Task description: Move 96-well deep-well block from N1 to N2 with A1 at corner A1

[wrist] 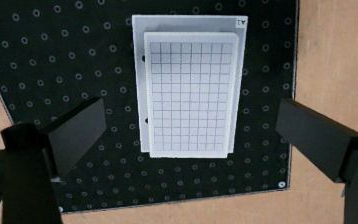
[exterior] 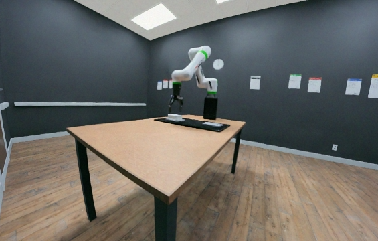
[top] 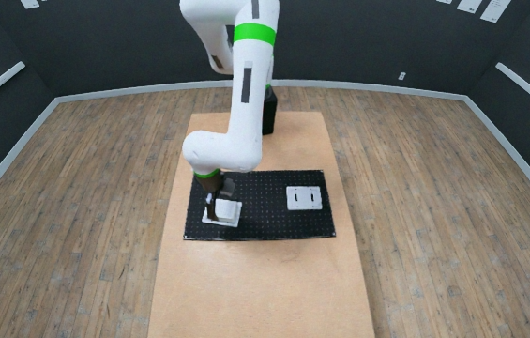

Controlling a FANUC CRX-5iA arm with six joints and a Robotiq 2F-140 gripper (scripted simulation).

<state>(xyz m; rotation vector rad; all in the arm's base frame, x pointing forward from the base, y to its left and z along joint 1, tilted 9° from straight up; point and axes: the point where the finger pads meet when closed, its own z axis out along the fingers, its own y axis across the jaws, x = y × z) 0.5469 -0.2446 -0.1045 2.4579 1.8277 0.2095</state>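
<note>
Now: hand 60 mm above the 96-well deep-well block. Also, from my hand: A1 label: 50 mm ahead, 460 mm to the left, 80 mm below; plate nest N2: 10 mm behind, 400 mm to the left, 90 mm below; plate nest N1: 90 mm below.
</note>
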